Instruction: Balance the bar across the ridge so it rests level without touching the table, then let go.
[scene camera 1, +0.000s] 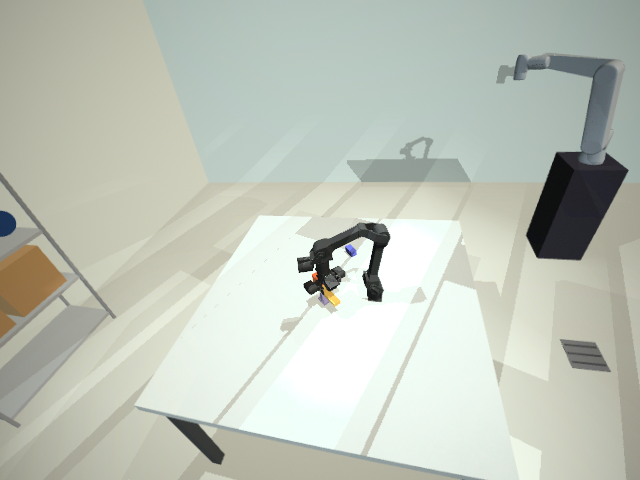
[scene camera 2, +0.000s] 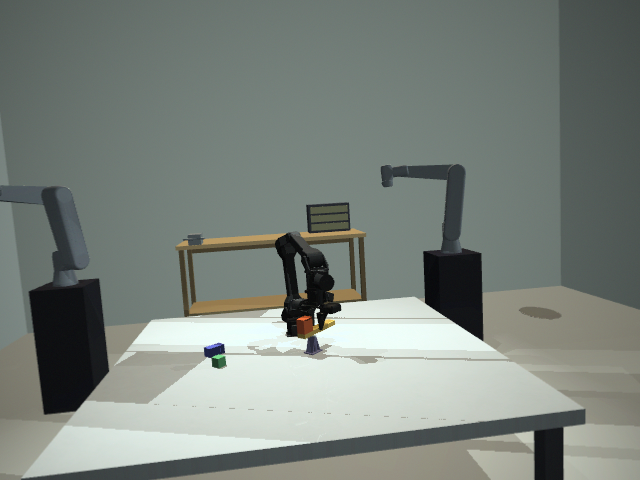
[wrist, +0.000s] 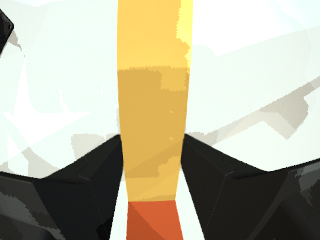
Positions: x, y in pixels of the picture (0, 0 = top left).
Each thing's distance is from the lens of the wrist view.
my gripper (wrist: 151, 141): 0.10 m
bar (wrist: 154, 59): 0.07 m
